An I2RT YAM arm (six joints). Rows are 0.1 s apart.
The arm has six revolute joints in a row. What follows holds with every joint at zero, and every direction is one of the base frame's. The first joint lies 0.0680 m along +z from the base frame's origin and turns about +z. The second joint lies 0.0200 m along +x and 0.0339 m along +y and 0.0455 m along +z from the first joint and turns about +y. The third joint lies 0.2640 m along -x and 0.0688 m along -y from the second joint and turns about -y. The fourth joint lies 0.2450 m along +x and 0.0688 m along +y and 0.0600 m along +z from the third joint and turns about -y. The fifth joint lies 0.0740 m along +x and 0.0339 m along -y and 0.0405 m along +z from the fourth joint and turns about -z. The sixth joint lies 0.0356 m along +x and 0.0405 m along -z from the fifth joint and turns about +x. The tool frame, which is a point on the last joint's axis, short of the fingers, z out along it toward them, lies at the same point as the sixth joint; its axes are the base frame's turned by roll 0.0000, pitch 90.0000 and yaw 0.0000 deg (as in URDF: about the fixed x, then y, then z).
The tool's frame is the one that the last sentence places.
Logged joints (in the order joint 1, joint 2, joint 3, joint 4, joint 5, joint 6), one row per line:
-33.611 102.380 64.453 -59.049 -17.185 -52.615
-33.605 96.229 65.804 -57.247 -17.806 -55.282
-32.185 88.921 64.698 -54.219 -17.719 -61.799
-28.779 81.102 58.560 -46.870 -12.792 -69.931
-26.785 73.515 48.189 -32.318 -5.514 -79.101
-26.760 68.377 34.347 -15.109 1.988 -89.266
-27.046 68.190 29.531 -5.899 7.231 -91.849
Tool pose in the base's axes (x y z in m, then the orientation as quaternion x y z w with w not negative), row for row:
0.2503 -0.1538 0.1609 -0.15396 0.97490 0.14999 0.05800
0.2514 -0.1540 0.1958 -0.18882 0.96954 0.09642 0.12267
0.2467 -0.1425 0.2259 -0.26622 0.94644 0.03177 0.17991
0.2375 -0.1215 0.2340 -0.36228 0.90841 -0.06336 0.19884
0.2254 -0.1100 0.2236 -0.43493 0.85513 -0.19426 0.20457
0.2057 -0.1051 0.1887 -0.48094 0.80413 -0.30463 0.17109
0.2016 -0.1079 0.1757 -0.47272 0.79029 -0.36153 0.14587
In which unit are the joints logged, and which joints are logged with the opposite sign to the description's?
The joints are logged in degrees. Opposite sign: none.
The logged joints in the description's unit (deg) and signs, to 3 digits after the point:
-33.611 102.380 64.453 -59.049 -17.185 -52.615
-33.605 96.229 65.804 -57.247 -17.806 -55.282
-32.185 88.921 64.698 -54.219 -17.719 -61.799
-28.779 81.102 58.560 -46.870 -12.792 -69.931
-26.785 73.515 48.189 -32.318 -5.514 -79.101
-26.760 68.377 34.347 -15.109 1.988 -89.266
-27.046 68.190 29.531 -5.899 7.231 -91.849

